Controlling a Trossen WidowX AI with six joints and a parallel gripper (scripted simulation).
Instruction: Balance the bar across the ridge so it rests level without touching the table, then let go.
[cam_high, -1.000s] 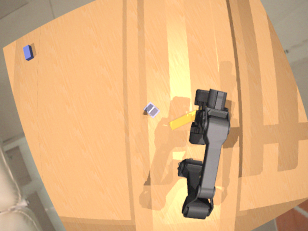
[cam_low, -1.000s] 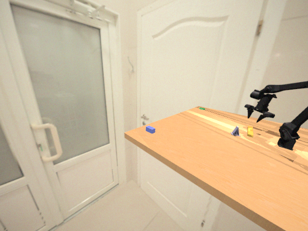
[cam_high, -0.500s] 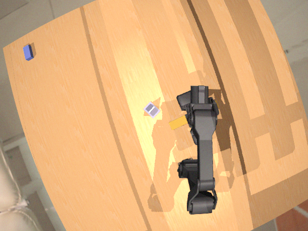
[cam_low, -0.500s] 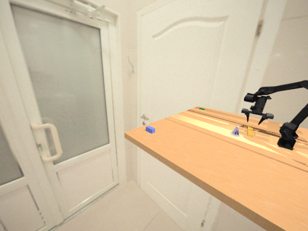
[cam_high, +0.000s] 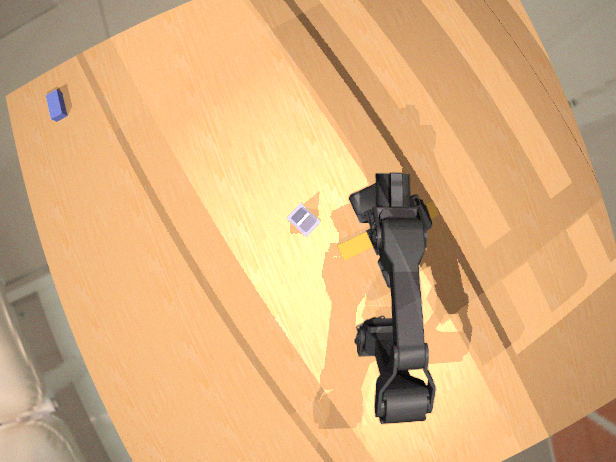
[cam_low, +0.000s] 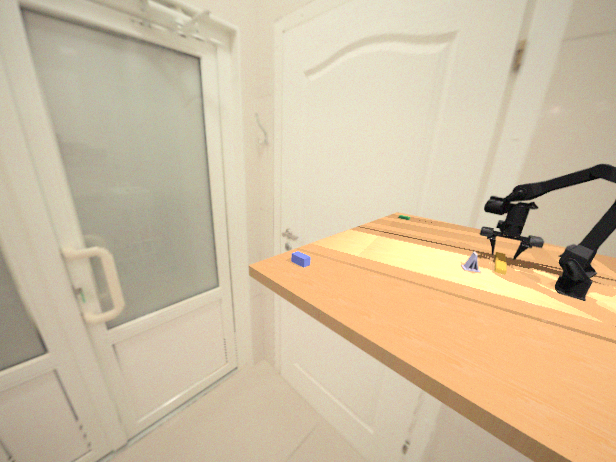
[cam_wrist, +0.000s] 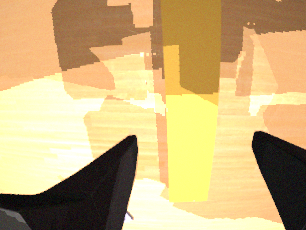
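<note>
Now: gripper tip 3 cm to the left of the yellow bar and 3 cm above it. Round my gripper tip: pale violet ridge block 8 cm ahead, 12 cm to the left, 2 cm above; then blue block 55 cm ahead, 57 cm to the left, 2 cm below; then small green block 55 cm ahead, 43 cm to the right, 3 cm below.
</note>
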